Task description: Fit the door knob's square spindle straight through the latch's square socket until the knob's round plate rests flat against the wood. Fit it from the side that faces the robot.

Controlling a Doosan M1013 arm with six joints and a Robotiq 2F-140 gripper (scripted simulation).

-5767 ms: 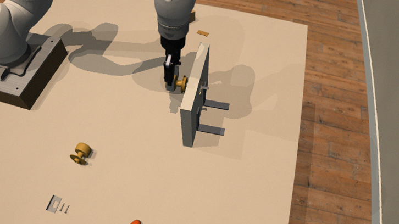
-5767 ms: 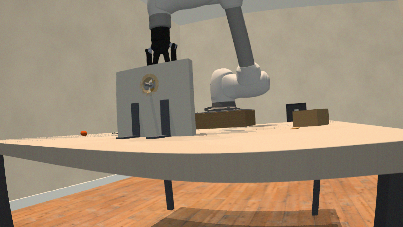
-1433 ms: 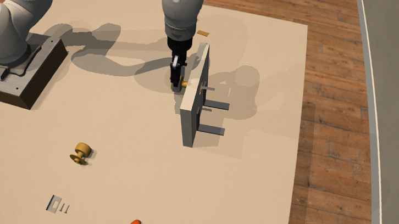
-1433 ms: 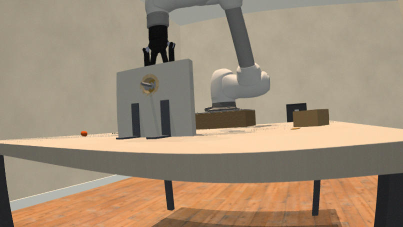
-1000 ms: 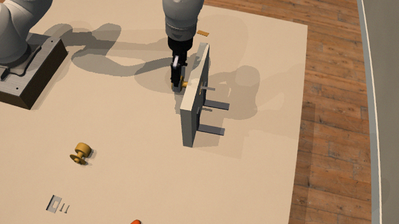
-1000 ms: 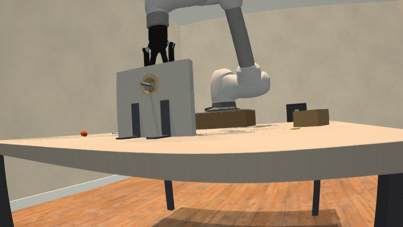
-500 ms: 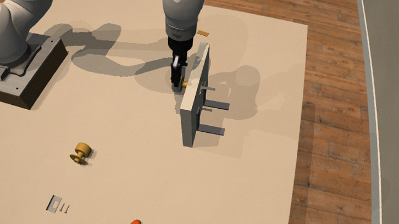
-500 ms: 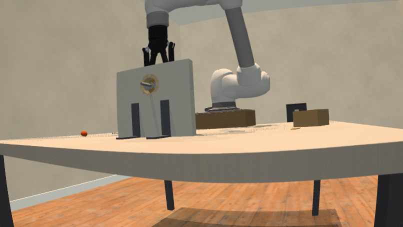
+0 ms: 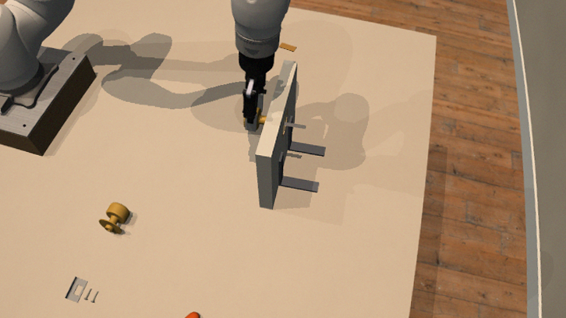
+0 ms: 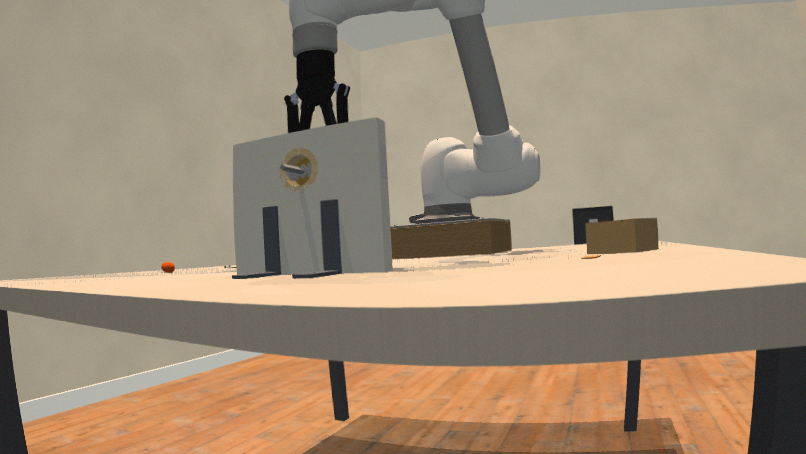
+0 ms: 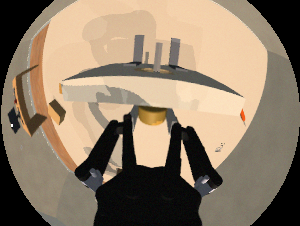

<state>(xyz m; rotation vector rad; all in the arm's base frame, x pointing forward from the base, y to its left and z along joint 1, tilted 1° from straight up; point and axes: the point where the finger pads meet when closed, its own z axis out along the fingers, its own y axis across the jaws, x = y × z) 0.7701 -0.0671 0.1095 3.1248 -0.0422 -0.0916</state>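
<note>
Right now the wooden door panel is 60 mm ahead of my hand and 50 mm below it. Round my hand: brass knob 320 mm behind, 270 mm to the right, 170 mm below; orange-handled tool 100 mm behind, 540 mm to the right, 190 mm below; small brass plate 470 mm to the left, 200 mm below.
</note>
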